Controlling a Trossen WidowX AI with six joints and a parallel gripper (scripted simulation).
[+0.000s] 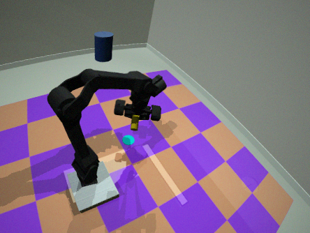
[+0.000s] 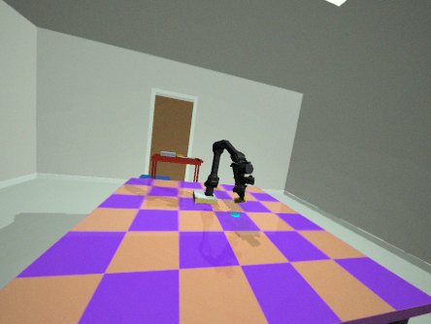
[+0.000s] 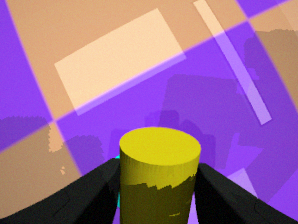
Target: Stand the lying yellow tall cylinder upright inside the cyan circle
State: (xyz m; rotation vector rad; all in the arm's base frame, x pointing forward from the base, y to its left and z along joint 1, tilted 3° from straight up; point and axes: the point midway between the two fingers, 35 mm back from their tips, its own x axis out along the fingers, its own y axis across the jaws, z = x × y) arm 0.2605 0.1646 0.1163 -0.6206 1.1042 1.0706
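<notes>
My gripper tip is now 120 mm above the cyan circle, 30 mm to the left of it and 30 mm past it. The rest, counted from my gripper tip: yellow tall cylinder 20 mm to the right, 10 mm below, 10 mm behind.
</notes>
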